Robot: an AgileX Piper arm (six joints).
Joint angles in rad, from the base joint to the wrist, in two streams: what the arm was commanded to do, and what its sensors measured. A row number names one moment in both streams.
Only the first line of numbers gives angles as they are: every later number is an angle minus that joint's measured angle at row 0.
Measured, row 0:
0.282, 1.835, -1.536, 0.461, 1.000, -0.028
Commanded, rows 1 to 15:
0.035, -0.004, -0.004, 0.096, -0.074, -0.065
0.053, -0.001, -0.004, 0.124, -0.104, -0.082
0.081, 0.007, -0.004, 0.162, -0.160, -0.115
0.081, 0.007, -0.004, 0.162, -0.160, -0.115
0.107, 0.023, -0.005, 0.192, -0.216, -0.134
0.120, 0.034, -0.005, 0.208, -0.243, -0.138
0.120, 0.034, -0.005, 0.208, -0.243, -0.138
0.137, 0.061, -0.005, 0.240, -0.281, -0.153
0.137, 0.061, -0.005, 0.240, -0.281, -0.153
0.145, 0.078, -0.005, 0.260, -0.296, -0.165
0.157, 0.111, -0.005, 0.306, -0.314, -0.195
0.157, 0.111, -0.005, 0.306, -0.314, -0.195
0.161, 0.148, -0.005, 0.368, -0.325, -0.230
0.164, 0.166, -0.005, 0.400, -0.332, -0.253
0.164, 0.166, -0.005, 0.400, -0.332, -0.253
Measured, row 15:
0.154, 0.122, 0.000, 0.315, -0.298, -0.188
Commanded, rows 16 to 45:
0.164, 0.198, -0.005, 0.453, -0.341, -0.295
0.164, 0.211, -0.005, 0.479, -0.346, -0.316
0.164, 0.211, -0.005, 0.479, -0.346, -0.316
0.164, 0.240, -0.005, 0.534, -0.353, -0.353
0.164, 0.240, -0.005, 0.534, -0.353, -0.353
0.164, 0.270, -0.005, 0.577, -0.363, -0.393
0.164, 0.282, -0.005, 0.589, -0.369, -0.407
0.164, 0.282, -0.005, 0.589, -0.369, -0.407
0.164, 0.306, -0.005, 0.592, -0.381, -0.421
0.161, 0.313, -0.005, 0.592, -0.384, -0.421
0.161, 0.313, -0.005, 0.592, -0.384, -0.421
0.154, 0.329, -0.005, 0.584, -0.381, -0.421
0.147, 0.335, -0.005, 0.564, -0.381, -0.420
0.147, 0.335, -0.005, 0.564, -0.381, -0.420
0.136, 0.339, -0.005, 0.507, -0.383, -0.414
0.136, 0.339, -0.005, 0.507, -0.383, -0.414
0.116, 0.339, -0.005, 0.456, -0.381, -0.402
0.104, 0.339, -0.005, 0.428, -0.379, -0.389
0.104, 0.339, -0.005, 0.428, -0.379, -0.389
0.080, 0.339, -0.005, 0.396, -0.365, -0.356
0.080, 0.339, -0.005, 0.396, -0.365, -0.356
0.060, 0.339, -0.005, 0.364, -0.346, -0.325
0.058, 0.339, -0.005, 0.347, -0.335, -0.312
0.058, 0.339, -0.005, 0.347, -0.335, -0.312
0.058, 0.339, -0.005, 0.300, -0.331, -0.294
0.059, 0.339, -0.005, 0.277, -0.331, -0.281
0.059, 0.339, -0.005, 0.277, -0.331, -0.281
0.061, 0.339, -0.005, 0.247, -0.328, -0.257
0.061, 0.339, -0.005, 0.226, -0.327, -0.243
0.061, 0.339, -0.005, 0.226, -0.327, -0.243
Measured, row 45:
0.059, 0.343, 0.000, 0.266, -0.336, -0.270
